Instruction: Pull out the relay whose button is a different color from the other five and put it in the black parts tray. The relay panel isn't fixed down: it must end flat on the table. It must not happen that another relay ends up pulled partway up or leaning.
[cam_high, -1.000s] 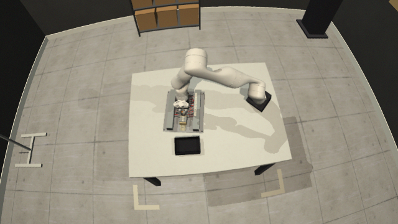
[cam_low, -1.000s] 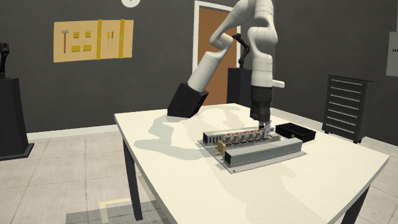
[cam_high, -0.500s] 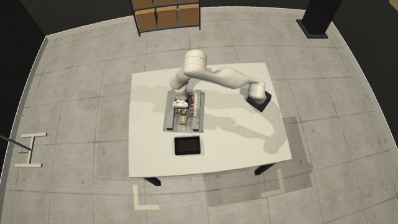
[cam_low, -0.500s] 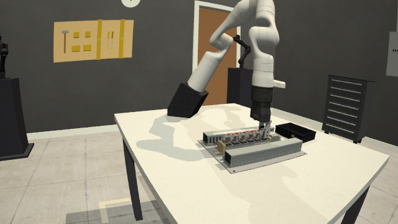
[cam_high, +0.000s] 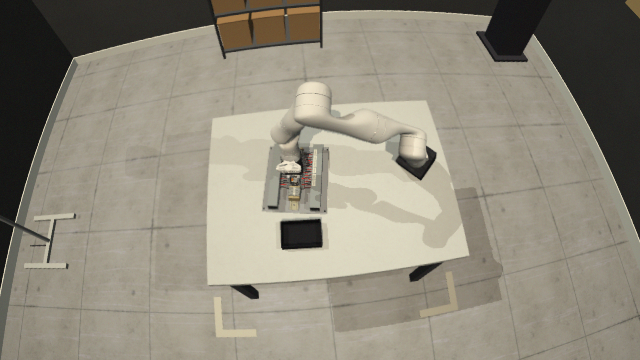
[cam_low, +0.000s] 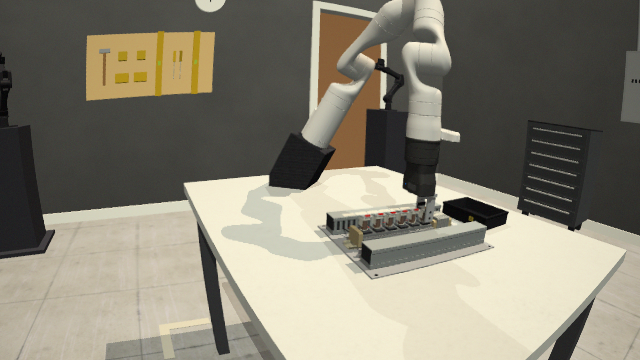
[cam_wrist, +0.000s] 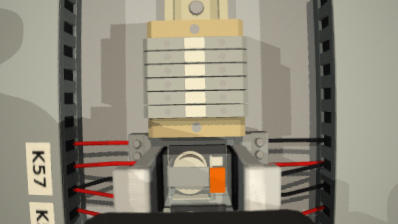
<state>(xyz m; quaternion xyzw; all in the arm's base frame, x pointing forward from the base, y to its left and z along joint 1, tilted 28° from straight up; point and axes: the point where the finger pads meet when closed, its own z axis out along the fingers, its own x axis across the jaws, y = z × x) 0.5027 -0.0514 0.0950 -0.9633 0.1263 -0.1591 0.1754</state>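
The clear relay is 1 cm below my hand. Also, from my hand: black parts tray: 1 cm ahead, 22 cm to the left, 4 cm below; then relay panel: 1 cm behind, 4 cm to the right, 3 cm below.
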